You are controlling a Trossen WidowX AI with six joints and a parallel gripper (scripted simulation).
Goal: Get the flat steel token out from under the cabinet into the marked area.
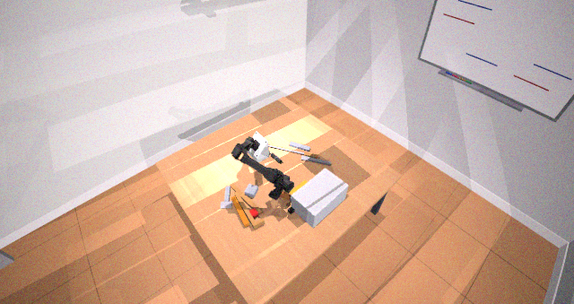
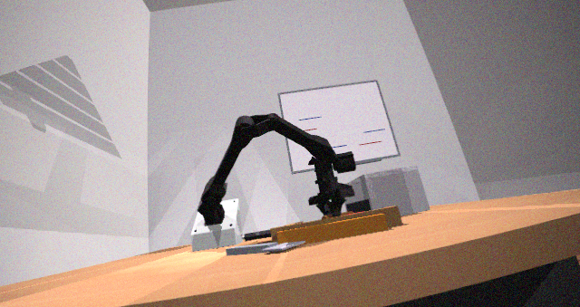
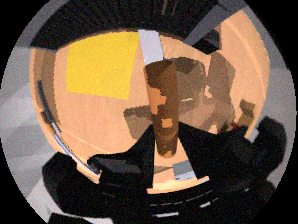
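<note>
The grey block is 130 mm to the right of my gripper tip, 130 mm behind it and 10 mm above it. Also, from my gripper tip: orange bar 270 mm to the right, 50 mm behind; thin wooden stick 190 mm to the right, 110 mm behind; red block 220 mm to the right, 20 mm ahead, 10 mm above.
</note>
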